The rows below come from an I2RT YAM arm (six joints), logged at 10 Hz.
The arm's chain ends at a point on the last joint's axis. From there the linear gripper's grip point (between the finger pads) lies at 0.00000 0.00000 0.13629 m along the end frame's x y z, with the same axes.
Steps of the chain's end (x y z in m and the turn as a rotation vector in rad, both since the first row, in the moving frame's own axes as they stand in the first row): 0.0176, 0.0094, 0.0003, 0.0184, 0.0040, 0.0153; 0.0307, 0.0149, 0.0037, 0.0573, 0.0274, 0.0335; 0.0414, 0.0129, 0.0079, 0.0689, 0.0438, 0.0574; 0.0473, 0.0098, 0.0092, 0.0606, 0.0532, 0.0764; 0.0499, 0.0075, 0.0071, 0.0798, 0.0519, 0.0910
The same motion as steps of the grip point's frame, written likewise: 0.0182, 0.0069, 0.0003, 0.0184, 0.0040, 0.0153; 0.0346, 0.0072, 0.0034, 0.0573, 0.0274, 0.0335; 0.0476, 0.0037, 0.0074, 0.0689, 0.0438, 0.0574; 0.0549, 0.0018, 0.0088, 0.0606, 0.0532, 0.0764; 0.0574, -0.0030, 0.0065, 0.0798, 0.0519, 0.0910
